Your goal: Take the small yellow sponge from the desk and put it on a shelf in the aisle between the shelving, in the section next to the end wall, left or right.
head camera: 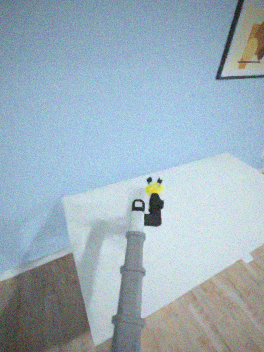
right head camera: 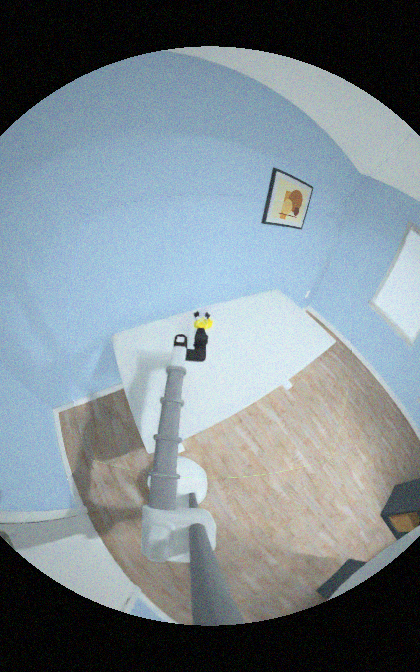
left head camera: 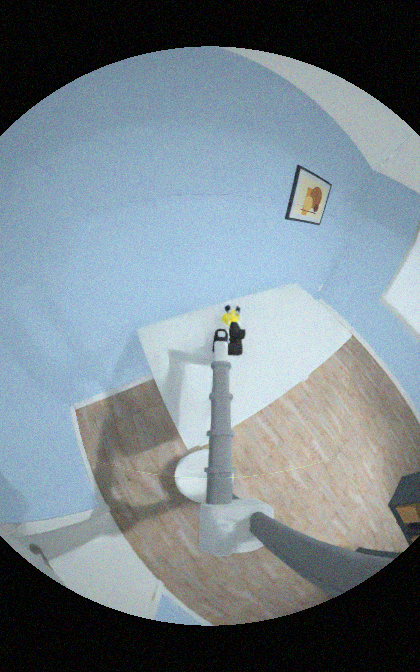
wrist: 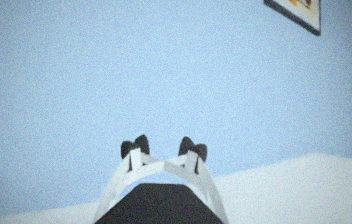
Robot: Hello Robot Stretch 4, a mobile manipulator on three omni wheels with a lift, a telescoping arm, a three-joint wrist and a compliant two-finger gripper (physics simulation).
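Frame: origin at the robot's base, x ahead, y left, z up, level; metres.
Seen in the pictures: gripper, fingertip midpoint: [head camera: 154,177] [wrist: 164,147].
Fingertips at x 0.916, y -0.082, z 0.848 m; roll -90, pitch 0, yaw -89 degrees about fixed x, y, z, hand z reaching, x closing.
A point is followed by its place in that frame.
The small yellow sponge [head camera: 154,188] @[x 0.941, y -0.096, z 0.737 m] [left head camera: 230,318] [right head camera: 203,323] shows at the gripper, over the back part of the white desk [head camera: 205,225] @[x 0.718, y -0.396, z 0.692 m] [left head camera: 280,350] [right head camera: 250,360] [wrist: 300,192] @[x 1.135, y -0.422, z 0.692 m]. The gripper's fingers and body cover part of it. My gripper [head camera: 154,180] @[x 0.916, y -0.082, z 0.848 m] [left head camera: 232,309] [right head camera: 201,315] [wrist: 164,147] @[x 0.916, y -0.082, z 0.848 m] is partly open, with its two black tips apart and blue wall showing between them in the wrist view. The sponge does not show in the wrist view. The tips reach past the sponge toward the wall, and the gripper seems to be above it. The aisle shelves of the task cannot be made out.
The blue wall [head camera: 100,100] @[x 1.022, y 0.248, z 1.251 m] [left head camera: 175,225] [right head camera: 150,225] [wrist: 100,75] @[x 1.135, y 0.071, z 0.957 m] rises behind the desk, with a framed picture [head camera: 252,45] @[x 1.570, y -0.657, z 1.517 m] [left head camera: 310,200] [right head camera: 290,202] at right. A dark cabinet-like unit [left head camera: 407,487] [right head camera: 402,496] stands at lower right in both side head views.
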